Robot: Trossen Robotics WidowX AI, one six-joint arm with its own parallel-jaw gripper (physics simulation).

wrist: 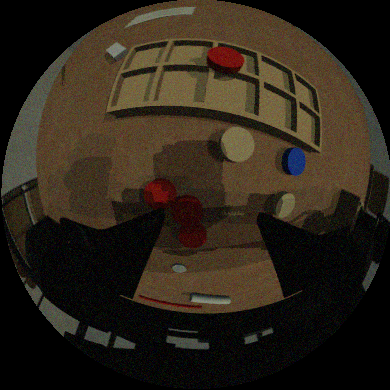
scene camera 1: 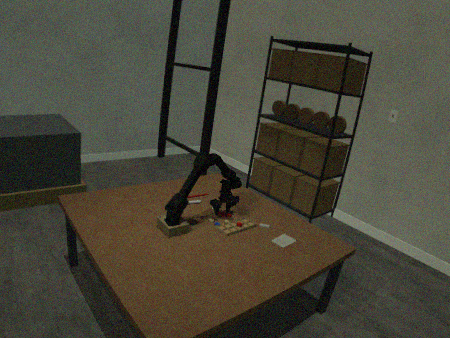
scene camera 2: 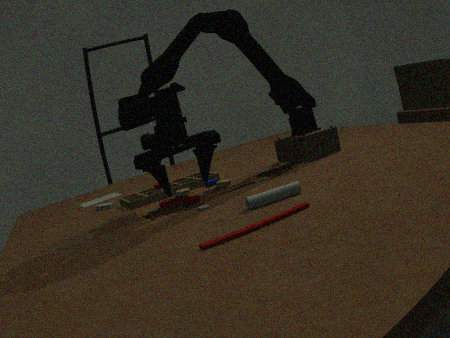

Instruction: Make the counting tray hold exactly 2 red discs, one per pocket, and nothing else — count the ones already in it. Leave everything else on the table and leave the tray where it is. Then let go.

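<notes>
The tan counting tray [scene camera 1: 239, 230] [scene camera 2: 131, 203] [wrist: 170, 110] has two rows of pockets. One red disc [scene camera 1: 240, 224] [scene camera 2: 157, 185] [wrist: 225, 59] is at its far row, overlapping dividers in the wrist view; I cannot tell if it lies flat. Three red discs lie close together on the table outside the tray: one disc [wrist: 160, 193], a darker disc [wrist: 187, 210] and a third disc [wrist: 192, 235]. My gripper [scene camera 1: 223, 212] [scene camera 2: 188, 189] [wrist: 212, 215] is open and empty, low above the table, with these discs near its left finger in the wrist view.
Two cream discs [wrist: 237, 144] [wrist: 285, 205] and a blue disc [scene camera 2: 212, 182] [wrist: 294, 161] lie beside the tray. A white block [scene camera 2: 104, 206] [wrist: 116, 50], white card [scene camera 1: 284, 240], small pale disc [scene camera 2: 203, 207] [wrist: 179, 268], white cylinder [scene camera 2: 273, 195] and red rod [scene camera 2: 255, 226] also lie on the table.
</notes>
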